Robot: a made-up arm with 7 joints.
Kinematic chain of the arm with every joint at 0, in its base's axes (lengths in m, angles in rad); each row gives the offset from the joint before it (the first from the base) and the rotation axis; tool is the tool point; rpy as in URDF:
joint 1: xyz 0 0 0 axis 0.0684 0.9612 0.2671
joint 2: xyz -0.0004 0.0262 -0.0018 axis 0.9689 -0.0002 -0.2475
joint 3: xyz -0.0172 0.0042 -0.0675 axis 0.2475 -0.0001 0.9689
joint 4: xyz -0.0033 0 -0.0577 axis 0.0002 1 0
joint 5: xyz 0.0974 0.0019 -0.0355 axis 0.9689 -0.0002 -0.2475
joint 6: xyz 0.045 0 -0.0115 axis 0.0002 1 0
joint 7: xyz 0.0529 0 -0.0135 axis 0.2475 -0.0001 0.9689
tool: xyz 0 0 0 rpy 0 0.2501 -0.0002
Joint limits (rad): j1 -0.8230..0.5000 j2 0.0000..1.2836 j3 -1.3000..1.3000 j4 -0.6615..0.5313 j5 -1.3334..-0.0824 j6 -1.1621..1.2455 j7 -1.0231..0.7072
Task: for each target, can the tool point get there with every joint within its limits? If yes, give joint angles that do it. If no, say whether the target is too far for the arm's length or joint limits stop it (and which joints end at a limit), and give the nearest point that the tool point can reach.
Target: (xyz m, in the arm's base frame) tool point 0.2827 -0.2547 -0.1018
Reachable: no: too far | nearest point 0.2026 -0.1517 -0.1030 | short by 0.130 m
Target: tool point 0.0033 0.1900 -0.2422
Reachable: yes | joints 0.0911 0.1020 1.0573 0.3633 -0.2839 0.9872 -0.4012
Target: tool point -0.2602 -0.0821 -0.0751
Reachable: no: joint limits stop it (at a limit: joint 1, joint 3, joint 4, joint 5, joint 6) | nearest point -0.1711 -0.0736 -0.1923 | short by 0.147 m
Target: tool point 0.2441 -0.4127 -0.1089
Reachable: no: too far | nearest point 0.1510 -0.1814 -0.1074 | short by 0.249 m
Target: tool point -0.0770 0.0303 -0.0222
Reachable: no: joint limits stop it (at a limit: joint 1, joint 2, joint 3, joint 4, joint 5, joint 6) | nearest point -0.0404 -0.0133 -0.1056 | short by 0.101 m
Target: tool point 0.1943 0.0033 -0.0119
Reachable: yes | joints -0.5394 0.6158 -0.4008 -0.3584 -1.0785 -0.8738 -0.4126
